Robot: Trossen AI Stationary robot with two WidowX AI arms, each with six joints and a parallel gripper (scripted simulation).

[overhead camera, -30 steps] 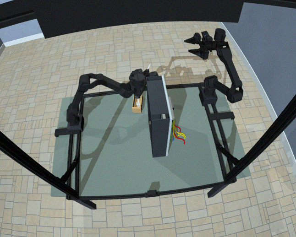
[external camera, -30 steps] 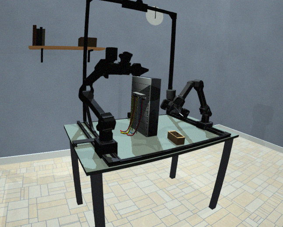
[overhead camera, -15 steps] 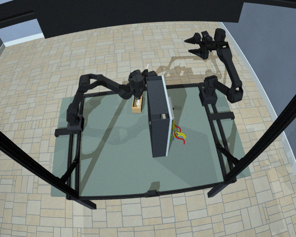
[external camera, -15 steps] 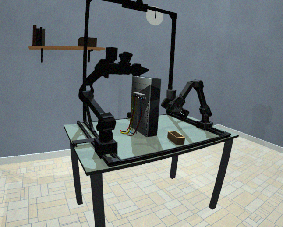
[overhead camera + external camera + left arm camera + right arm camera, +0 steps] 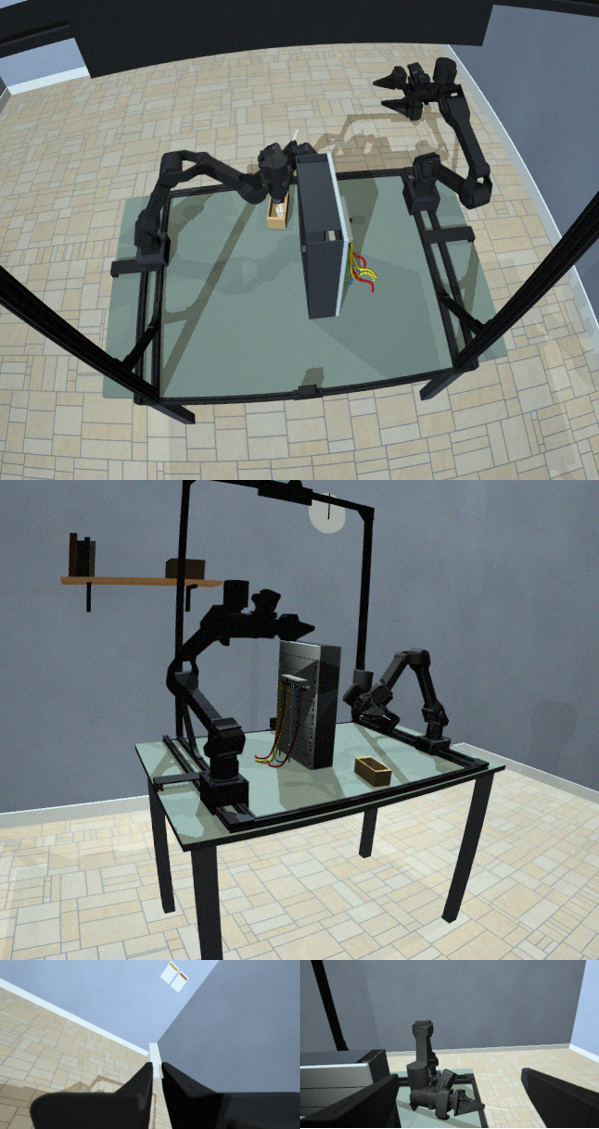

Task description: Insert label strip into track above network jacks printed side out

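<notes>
The blue-white label strip is 5 cm ahead of my left hand and 2 cm to the right of it. From my left hand the other things lie so: box (22 cm below, 6 cm to the left, 5 cm behind).
</notes>
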